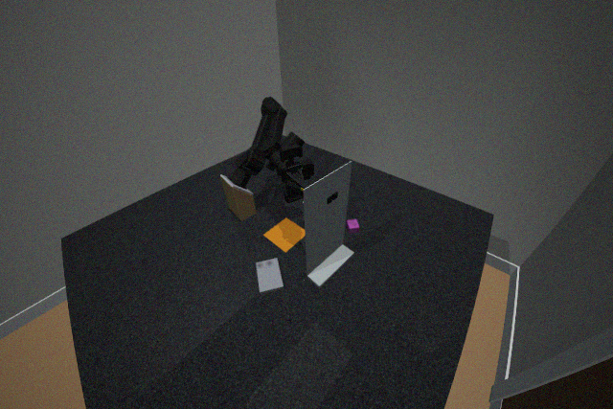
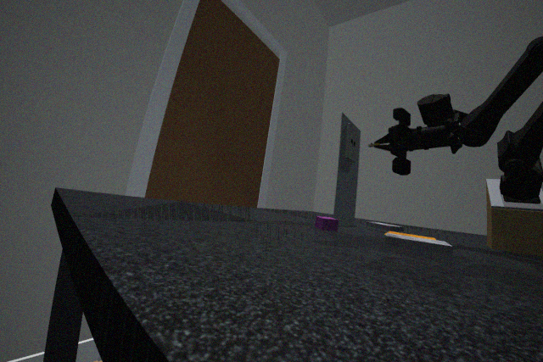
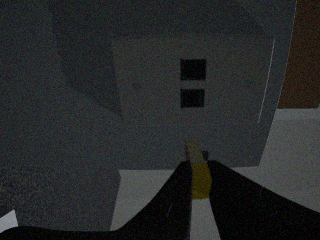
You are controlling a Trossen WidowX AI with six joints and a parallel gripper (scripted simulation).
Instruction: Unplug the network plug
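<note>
The orange marked square lies 260 mm below my gripper tip, 110 mm behind it and 10 mm to the right of it. The rest, counted from my gripper tip: grey upright panel: 100 mm below, 80 mm ahead, 20 mm to the left; then network plug: right at my gripper tip.
</note>
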